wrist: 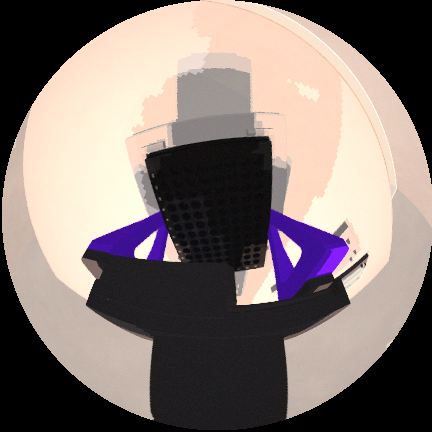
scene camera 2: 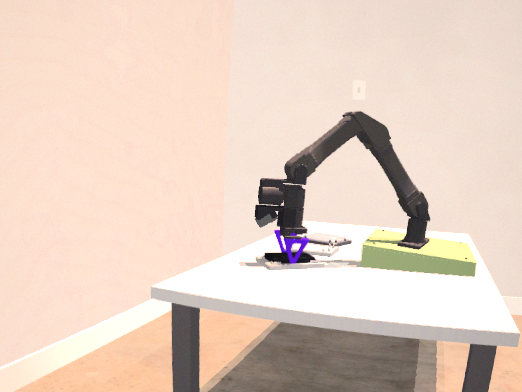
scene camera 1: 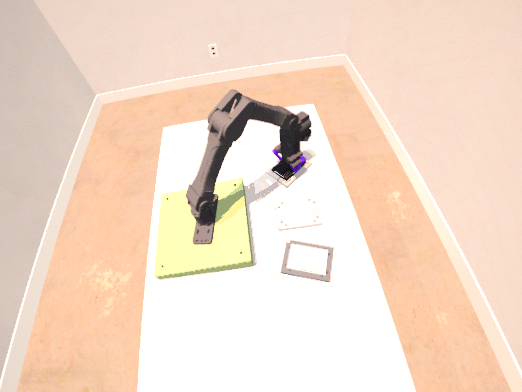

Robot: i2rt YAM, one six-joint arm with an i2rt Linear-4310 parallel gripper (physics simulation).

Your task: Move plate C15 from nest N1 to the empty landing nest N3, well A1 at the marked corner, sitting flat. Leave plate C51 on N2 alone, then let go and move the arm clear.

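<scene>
Black well plate C15 (scene camera 1: 281, 170) (scene camera 2: 276, 256) (wrist: 213, 201) lies flat on the pale nest N1 (scene camera 1: 294, 180) (scene camera 2: 273, 265) at the far side of the table. My gripper (scene camera 1: 289, 166) (scene camera 2: 291, 254) (wrist: 217, 214) reaches straight down over it. In the wrist view its purple fingers press against the plate's two long sides, so it is shut on the plate. The empty pale nest N3 (scene camera 1: 299, 212) lies nearer the camera. The grey-framed nest N2 (scene camera 1: 287, 258) (scene camera 2: 332, 240) holds the white plate C51 (scene camera 1: 308, 258).
The arm stands on a green base slab (scene camera 1: 227, 253) (scene camera 2: 421, 257) at the left of the white table (scene camera 1: 252, 329) (scene camera 2: 337, 303). The three nests lie in a row to the right of the slab.
</scene>
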